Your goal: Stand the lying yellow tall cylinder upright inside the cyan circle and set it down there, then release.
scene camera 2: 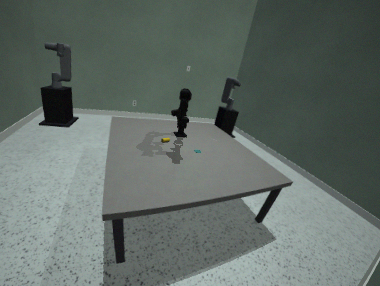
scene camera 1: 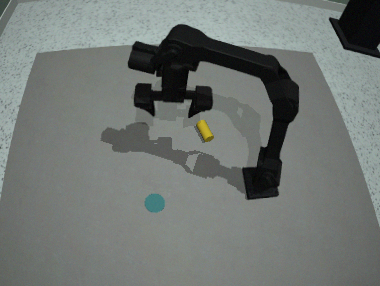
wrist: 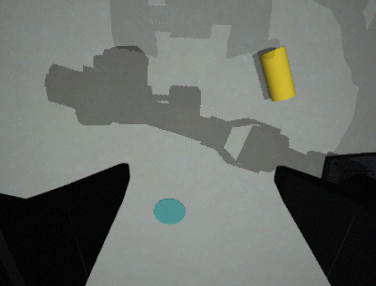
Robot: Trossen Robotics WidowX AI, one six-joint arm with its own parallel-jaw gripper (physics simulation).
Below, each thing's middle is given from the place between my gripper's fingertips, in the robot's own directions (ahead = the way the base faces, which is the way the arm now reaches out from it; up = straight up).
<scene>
The yellow cylinder [wrist: 275, 63] lies 170 mm below my hand, 110 mm behind it and 70 mm to the right of it.
</scene>
